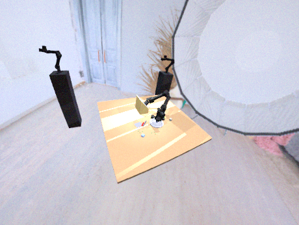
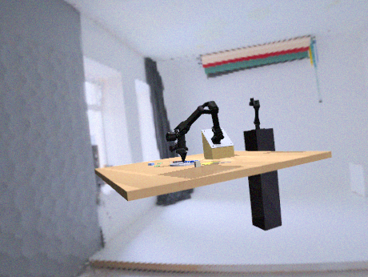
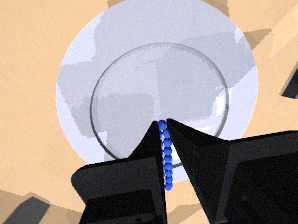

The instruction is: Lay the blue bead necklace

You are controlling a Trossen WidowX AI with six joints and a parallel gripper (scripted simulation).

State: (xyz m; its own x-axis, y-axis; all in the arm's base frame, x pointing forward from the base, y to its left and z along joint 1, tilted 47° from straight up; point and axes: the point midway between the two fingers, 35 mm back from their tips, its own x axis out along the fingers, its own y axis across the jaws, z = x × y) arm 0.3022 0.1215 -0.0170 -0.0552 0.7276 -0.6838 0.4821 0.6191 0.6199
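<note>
Now: the round bead board 1 cm below my gripper tip. The rest, counted from my gripper tip: yellow flat piece 13 cm behind, 16 cm to the left, 2 cm below; red-and-grey object 3 cm behind, 18 cm to the right, 1 cm below; white cylinder 24 cm to the left.
</note>
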